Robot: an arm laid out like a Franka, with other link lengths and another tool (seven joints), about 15 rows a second.
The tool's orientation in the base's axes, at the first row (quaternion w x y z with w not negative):
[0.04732 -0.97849 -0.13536 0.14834]
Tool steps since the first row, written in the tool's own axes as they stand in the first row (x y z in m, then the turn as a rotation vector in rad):
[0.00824 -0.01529 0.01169 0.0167 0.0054 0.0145]
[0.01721 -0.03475 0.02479 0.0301 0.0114 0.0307]
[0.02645 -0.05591 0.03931 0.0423 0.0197 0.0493]
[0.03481 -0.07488 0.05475 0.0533 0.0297 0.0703]
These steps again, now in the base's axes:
[0.00020 0.01757 -0.01138 0.0123 0.0002 -0.0191]
[-0.00041 0.03942 -0.02375 0.0212 -0.0009 -0.0391]
[-0.00162 0.06305 -0.03732 0.0289 -0.0045 -0.0613]
[-0.00338 0.08438 -0.05181 0.0351 -0.0099 -0.0856]

